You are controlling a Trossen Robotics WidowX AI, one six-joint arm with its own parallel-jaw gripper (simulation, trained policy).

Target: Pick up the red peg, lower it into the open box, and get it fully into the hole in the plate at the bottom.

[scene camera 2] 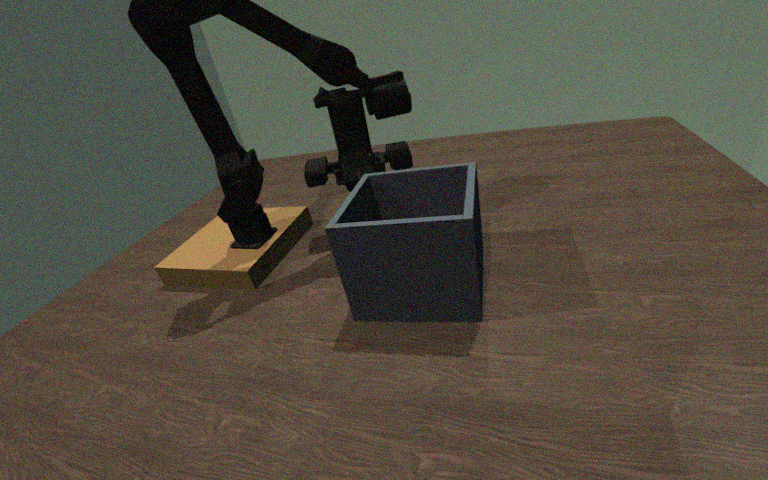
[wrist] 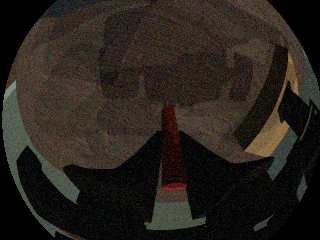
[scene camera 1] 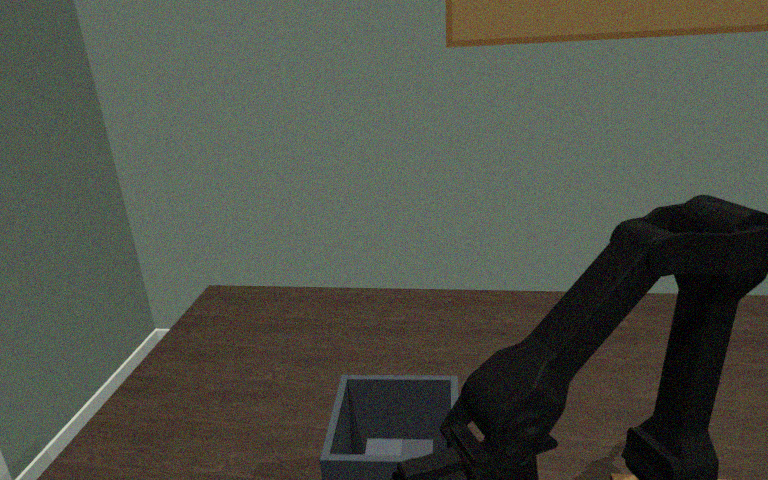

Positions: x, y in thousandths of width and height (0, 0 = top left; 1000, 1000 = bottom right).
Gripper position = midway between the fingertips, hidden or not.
Observation:
In view: the gripper (scene camera 2: 477, 422) and a blue-grey box (scene camera 2: 531, 509).
The blue-grey box is seen too in scene camera 1 (scene camera 1: 477, 847). The gripper also shows in the wrist view (wrist: 530, 565).

